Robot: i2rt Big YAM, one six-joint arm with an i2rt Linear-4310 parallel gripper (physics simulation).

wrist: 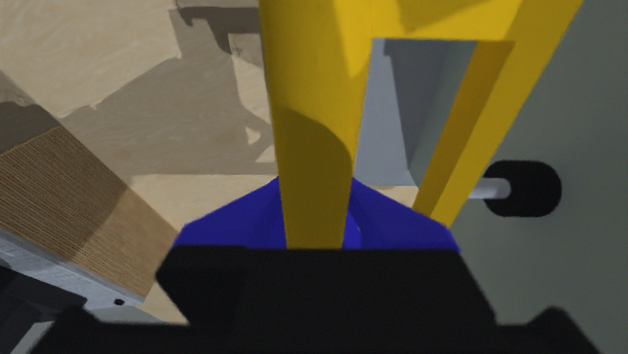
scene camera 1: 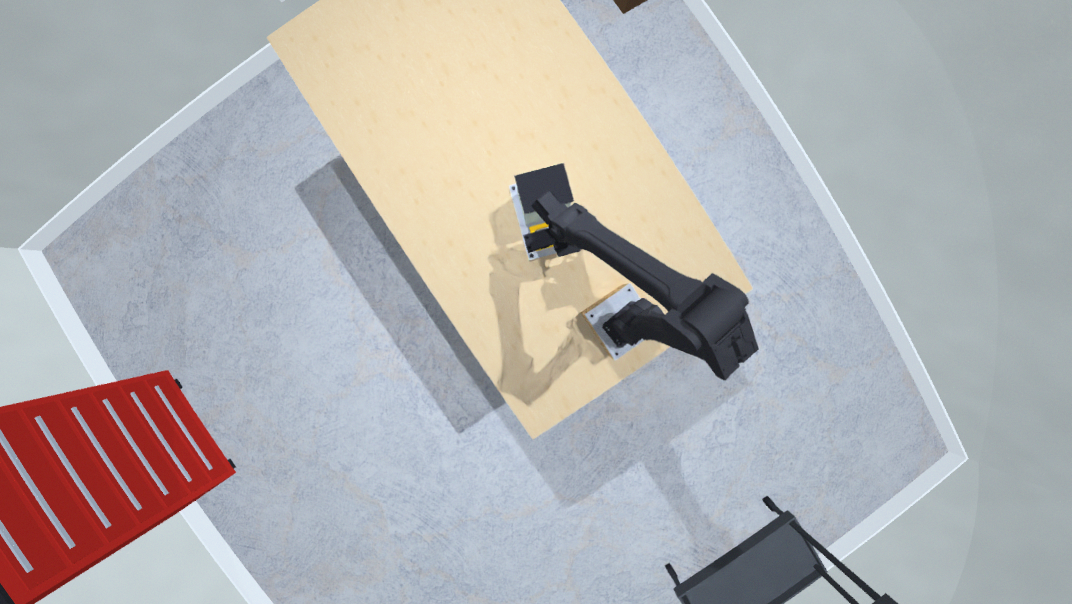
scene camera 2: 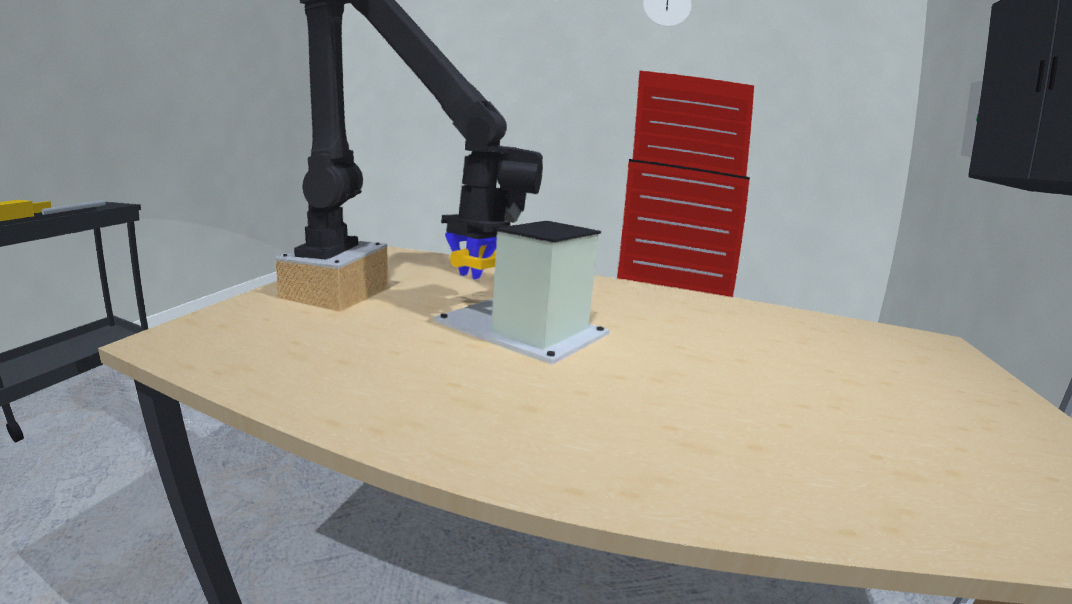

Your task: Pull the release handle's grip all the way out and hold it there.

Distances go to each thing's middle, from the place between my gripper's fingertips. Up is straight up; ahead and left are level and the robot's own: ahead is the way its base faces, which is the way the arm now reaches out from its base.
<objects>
Right now the grey base plate (scene camera 2: 476,320) is 100 mm ahead of my hand, 20 mm to the right of it and 70 mm below it.
</objects>
